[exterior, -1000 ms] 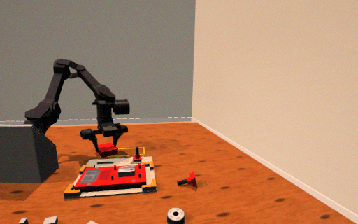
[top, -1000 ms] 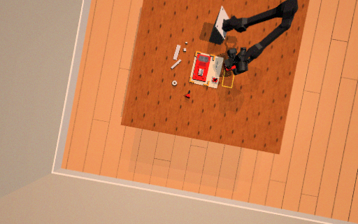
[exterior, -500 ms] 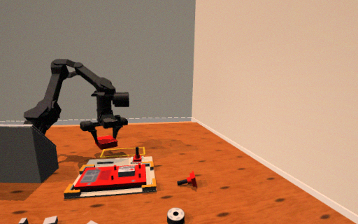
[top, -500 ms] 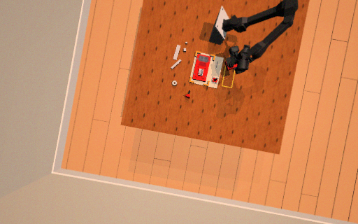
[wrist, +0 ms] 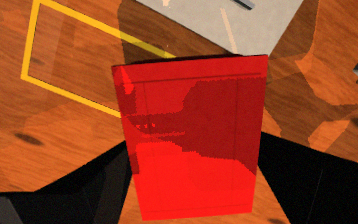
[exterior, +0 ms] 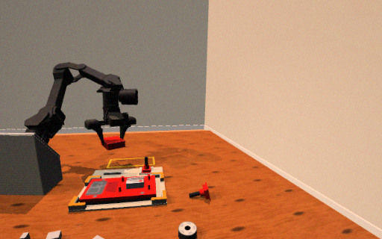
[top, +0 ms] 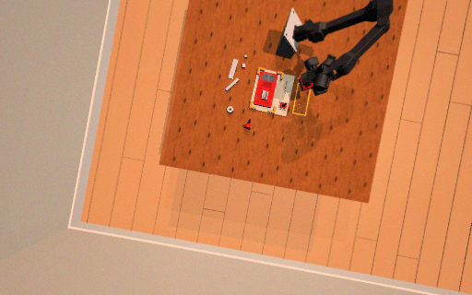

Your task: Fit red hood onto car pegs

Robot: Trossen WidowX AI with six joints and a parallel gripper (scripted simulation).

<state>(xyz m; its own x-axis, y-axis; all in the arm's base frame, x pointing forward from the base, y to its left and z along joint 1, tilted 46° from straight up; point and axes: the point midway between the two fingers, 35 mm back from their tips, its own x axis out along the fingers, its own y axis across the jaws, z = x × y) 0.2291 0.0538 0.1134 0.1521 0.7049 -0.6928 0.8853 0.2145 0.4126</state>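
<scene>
My gripper tip is now 220 mm to the left of the grey engine block, 90 mm short of it and 70 mm above it. The rest, counted from my gripper tip: red hood (10 mm above).
</scene>
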